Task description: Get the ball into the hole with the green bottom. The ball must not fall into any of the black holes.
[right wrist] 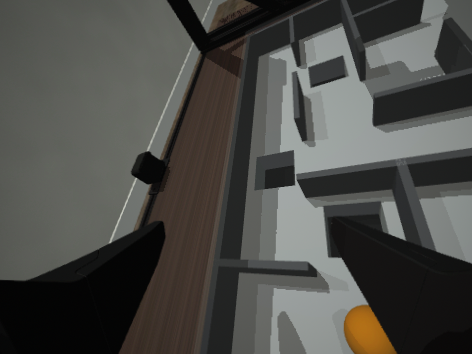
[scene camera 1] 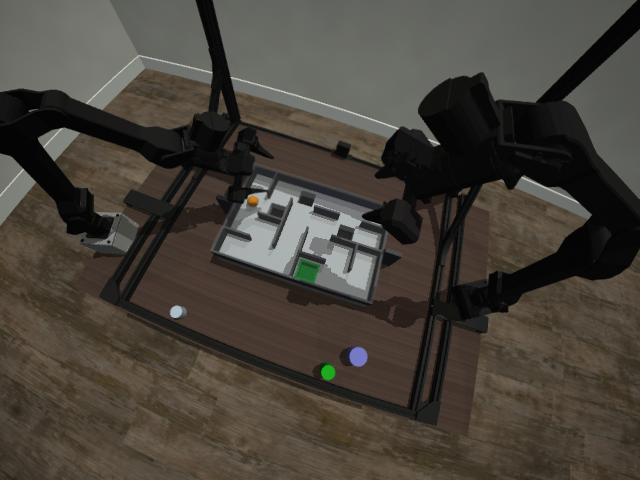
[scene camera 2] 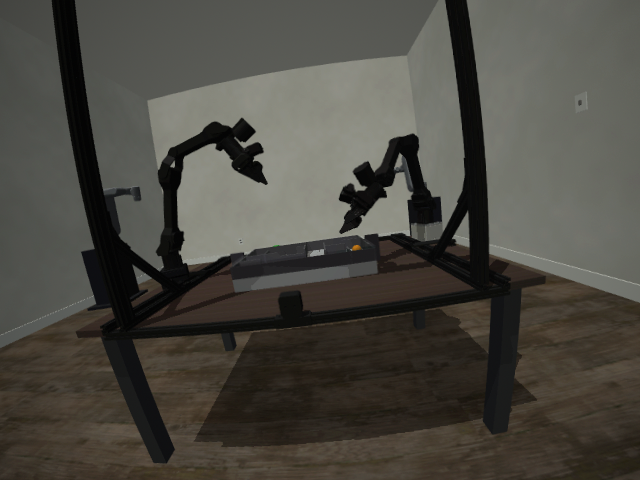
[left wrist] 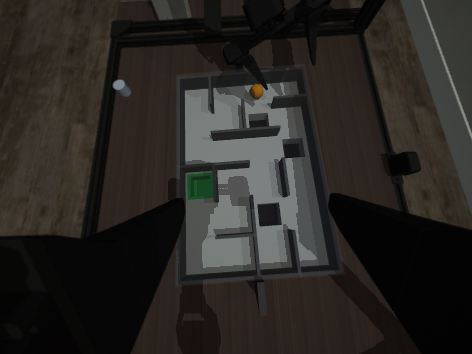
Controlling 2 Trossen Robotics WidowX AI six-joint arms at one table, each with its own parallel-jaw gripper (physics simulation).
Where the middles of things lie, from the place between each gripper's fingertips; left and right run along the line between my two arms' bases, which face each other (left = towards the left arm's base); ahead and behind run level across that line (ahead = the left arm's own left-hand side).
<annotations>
Right now my left hand is 290 mm above the grey maze box (scene camera 1: 303, 232), 110 mm to the left of it and 30 mm past it.
Right now the grey maze box is 110 mm ahead of my right hand, 130 mm to the left of it and 100 mm below it.
</annotations>
